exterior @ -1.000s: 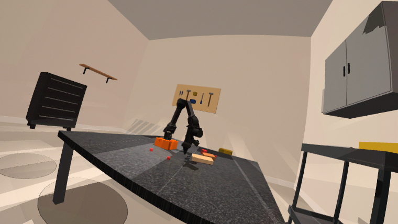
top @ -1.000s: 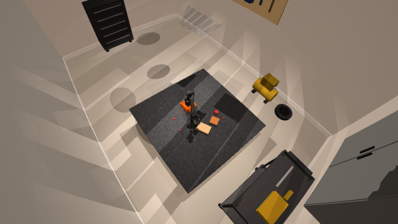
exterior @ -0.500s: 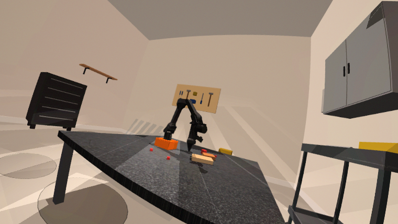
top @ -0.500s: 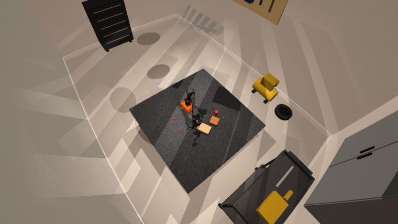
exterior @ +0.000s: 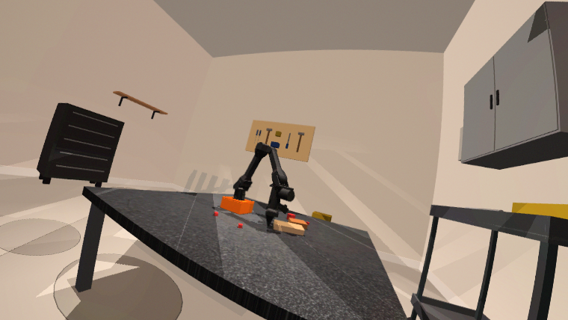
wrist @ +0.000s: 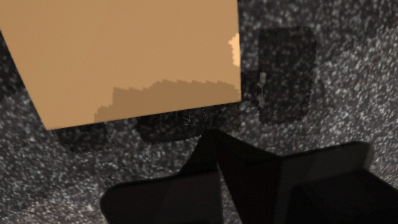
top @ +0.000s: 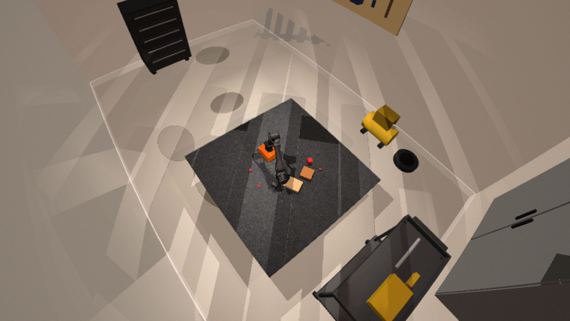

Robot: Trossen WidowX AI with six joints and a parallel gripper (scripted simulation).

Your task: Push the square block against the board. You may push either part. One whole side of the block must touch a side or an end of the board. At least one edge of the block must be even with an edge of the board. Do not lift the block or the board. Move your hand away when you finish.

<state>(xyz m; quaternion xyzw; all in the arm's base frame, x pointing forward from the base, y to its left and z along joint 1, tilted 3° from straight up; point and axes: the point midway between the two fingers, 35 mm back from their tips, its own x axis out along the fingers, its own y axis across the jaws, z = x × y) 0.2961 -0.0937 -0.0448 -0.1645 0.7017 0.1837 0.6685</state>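
Right now my gripper tip is 80 mm short of the tan board, 80 mm to the right of it and 10 mm below it. Round my gripper tip: red cube: 20 mm behind, 350 mm to the left, 10 mm above; then square block: 70 mm ahead, 260 mm to the left, 10 mm above.
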